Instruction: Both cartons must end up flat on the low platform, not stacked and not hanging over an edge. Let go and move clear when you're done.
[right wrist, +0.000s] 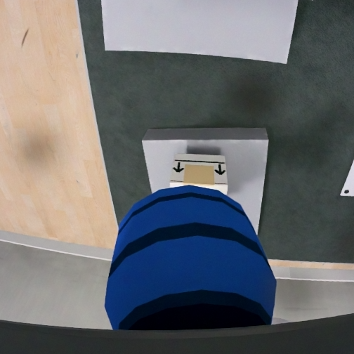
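Note:
A white carton (199, 173) with a tan tape patch and two black arrows is on the grey platform (249, 172) in the right wrist view. Its visible upper face looks level and lies inside the platform's visible edges; its near part is hidden behind my right suction cup. A second carton does not show in this view. My right suction cup (190, 187), with blue bellows, is open and looks well above the platform, with the carton far smaller beyond it. The near side of the platform is hidden behind the bellows. My left suction cup is not in view.
A large white panel (197, 27) lies at the top of the view on the dark green mat (310, 110). Part of a white plate (349, 185) shows at the right edge. Light wooden floor (45, 100) runs along the left.

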